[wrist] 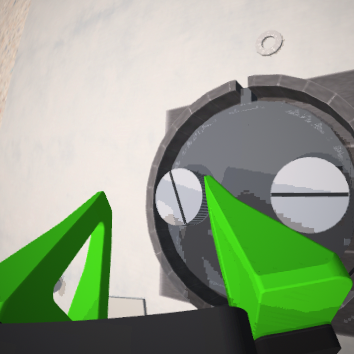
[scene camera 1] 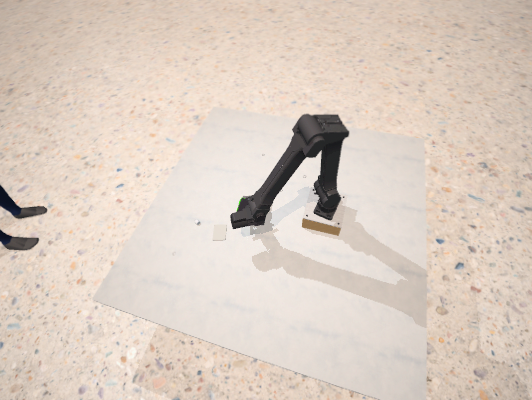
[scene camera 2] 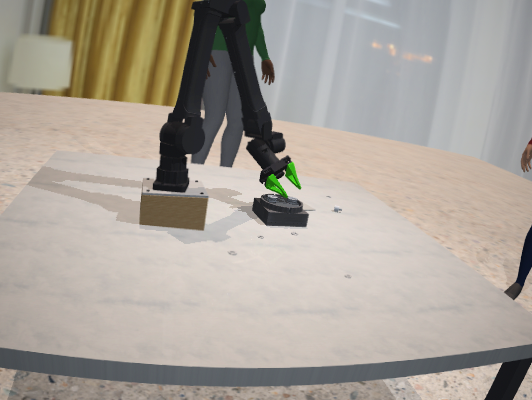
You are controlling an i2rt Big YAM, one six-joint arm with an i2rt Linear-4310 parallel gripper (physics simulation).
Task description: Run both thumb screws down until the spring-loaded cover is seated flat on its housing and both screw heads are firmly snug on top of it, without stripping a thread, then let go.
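Where they show: gripper, fingertip midpoint: (wrist: pixel 155 193) (scene camera 1: pixel 244 202) (scene camera 2: pixel 294 193); arm's base, origin of the base link: (scene camera 1: pixel 326 206) (scene camera 2: pixel 171 186).
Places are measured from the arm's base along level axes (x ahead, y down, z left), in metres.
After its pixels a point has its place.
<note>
The black housing (scene camera 2: pixel 280 217) {x 0.307, y 0.058, z 0.058 m} has a square base and a round, notched wall. Inside the wall lies the dark round cover (wrist: pixel 240 135) {x 0.324, y 0.033, z 0.095 m}. The left thumb screw (wrist: pixel 179 196) {x 0.341, y 0.019, z 0.134 m} has a slanting slot, and part of its knurled side shows. The right thumb screw (wrist: pixel 310 195) {x 0.280, y 0.017, z 0.116 m} looks larger, with a level slot. Whether the cover is flat is hard to tell. My gripper (scene camera 2: pixel 293 192) {x 0.344, y 0.003, z 0.134 m} (wrist: pixel 155 193) {x 0.344, y 0.003, z 0.134 m} is half open and empty, low over the housing. In the wrist view its right fingertip is just right of the left screw and its left fingertip is outside the wall. The arm hides the housing in scene camera 1.
A pale flat plate (scene camera 1: pixel 220 232) {x 0.397, y 0.081, z 0.288 m} (wrist: pixel 127 305) {x 0.406, y 0.081, z 0.252 m} and a small metallic part (scene camera 1: pixel 197 222) {x 0.518, y 0.069, z 0.295 m} (scene camera 2: pixel 338 209) {x 0.526, y 0.073, z 0.280 m} lie beyond the housing. Several small washers are scattered about, one (wrist: pixel 269 43) {x 0.342, y 0.082, z 0.016 m} near the wall's notch. The arm's base block (scene camera 1: pixel 321 226) {x -0.012, y 0.037, z 0.085 m} (scene camera 2: pixel 173 211) {x 0.021, y 0.040, z -0.080 m} stands on the table (scene camera 2: pixel 280 320) {x 0.268, y 0.084, z -0.464 m}.
</note>
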